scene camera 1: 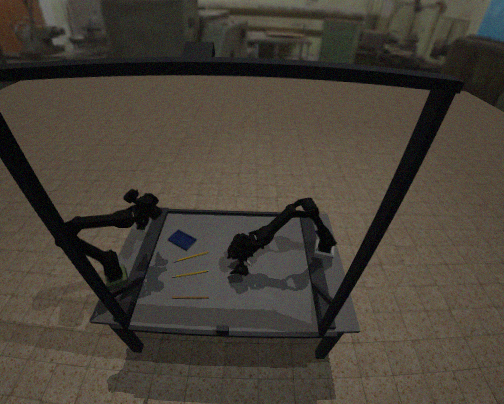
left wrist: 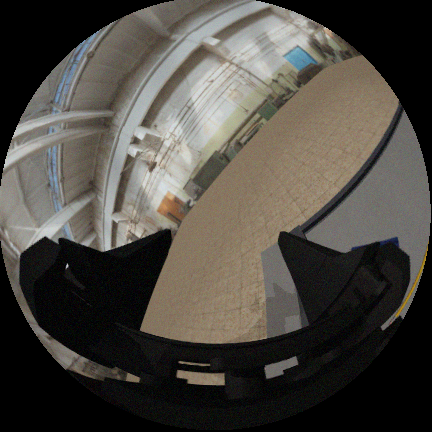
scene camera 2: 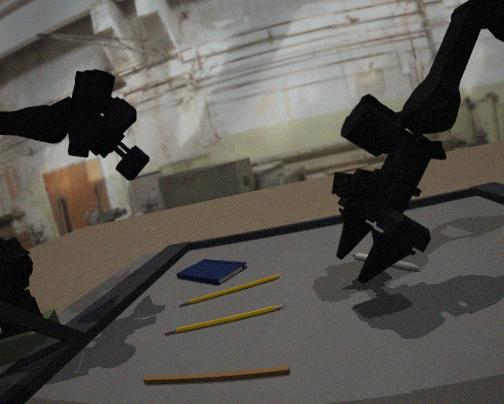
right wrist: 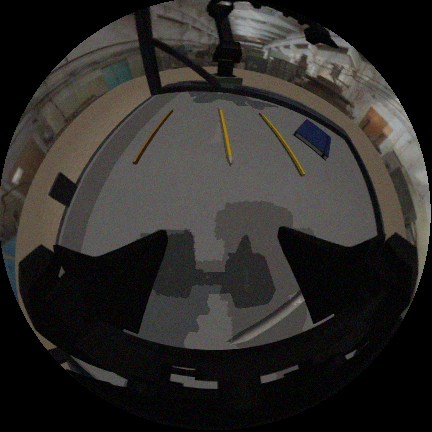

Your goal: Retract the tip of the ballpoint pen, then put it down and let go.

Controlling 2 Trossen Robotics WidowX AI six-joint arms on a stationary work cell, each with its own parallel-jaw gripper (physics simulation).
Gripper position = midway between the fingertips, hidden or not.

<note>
My left gripper [scene camera 2: 119, 146] is open, with nothing in its grasp. On the table rest an orange pencil [scene camera 2: 282, 370] and a blue notebook [scene camera 2: 216, 272]. I also see my right gripper [scene camera 2: 348, 269], a ballpoint pen [right wrist: 291, 305] and a dark frame [scene camera 1: 135, 66].
The blue notebook is seen too in the right wrist view [right wrist: 307, 132]. My left gripper shows as well in the left wrist view [left wrist: 226, 236]. My right gripper shows as well in the right wrist view [right wrist: 223, 234]. The left wrist view misses the ballpoint pen: it is out of frame. The left wrist view does not show the orange pencil: it is out of frame.
</note>
